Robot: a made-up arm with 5 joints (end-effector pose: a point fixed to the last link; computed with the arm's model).
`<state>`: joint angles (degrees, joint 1 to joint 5).
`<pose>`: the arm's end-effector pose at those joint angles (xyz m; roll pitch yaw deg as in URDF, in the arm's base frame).
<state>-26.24 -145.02 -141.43 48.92 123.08</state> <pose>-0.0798 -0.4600 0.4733 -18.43 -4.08 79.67</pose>
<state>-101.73 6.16 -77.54 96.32 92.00</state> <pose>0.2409 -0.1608 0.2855 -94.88 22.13 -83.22</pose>
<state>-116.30 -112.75 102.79 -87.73 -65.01</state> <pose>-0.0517 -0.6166 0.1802 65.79 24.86 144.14</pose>
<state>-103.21 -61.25 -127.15 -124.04 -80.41</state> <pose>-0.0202 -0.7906 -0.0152 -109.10 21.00 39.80</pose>
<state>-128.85 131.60 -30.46 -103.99 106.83</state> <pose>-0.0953 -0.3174 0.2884 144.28 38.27 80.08</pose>
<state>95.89 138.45 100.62 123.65 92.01</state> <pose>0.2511 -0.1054 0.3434 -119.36 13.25 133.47</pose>
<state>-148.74 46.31 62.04 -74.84 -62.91</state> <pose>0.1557 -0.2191 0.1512 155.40 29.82 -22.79</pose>
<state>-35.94 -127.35 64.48 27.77 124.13</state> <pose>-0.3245 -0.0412 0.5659 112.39 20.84 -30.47</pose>
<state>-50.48 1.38 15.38 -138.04 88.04</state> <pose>0.4047 -0.2040 0.7908 132.93 64.45 -94.16</pose>
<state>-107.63 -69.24 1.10 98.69 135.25</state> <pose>0.1168 -0.5473 0.2688 -115.08 52.00 -169.62</pose>
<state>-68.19 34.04 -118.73 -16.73 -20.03</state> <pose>0.0944 -0.5823 0.2454 -43.85 14.61 58.56</pose>
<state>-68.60 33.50 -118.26 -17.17 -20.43</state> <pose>0.0945 -0.5836 0.2398 -43.39 13.93 58.67</pose>
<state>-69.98 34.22 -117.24 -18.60 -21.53</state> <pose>0.1041 -0.5878 0.2211 -41.66 12.15 61.32</pose>
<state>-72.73 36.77 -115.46 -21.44 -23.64</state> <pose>0.1279 -0.5928 0.1826 -38.66 8.50 67.40</pose>
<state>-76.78 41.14 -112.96 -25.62 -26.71</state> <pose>0.1653 -0.5900 0.1240 -35.56 2.46 76.38</pose>
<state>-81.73 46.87 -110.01 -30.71 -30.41</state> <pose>0.2110 -0.5687 0.0521 -34.09 -5.66 87.13</pose>
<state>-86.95 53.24 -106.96 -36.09 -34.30</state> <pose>0.2560 -0.5252 -0.0194 -35.37 -14.51 98.68</pose>
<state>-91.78 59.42 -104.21 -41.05 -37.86</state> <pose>0.2918 -0.4674 -0.0770 -39.30 -22.28 110.16</pose>
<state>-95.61 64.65 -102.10 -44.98 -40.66</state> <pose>0.3151 -0.4109 -0.1145 -44.45 -27.69 120.36</pose>
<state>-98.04 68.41 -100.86 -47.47 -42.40</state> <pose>0.3273 -0.3699 -0.1336 -48.75 -30.51 127.75</pose>
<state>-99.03 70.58 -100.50 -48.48 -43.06</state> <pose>0.3324 -0.3503 -0.1397 -50.85 -31.35 131.52</pose>
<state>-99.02 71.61 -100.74 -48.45 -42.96</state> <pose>0.3338 -0.3468 -0.1388 -51.05 -31.09 132.55</pose>
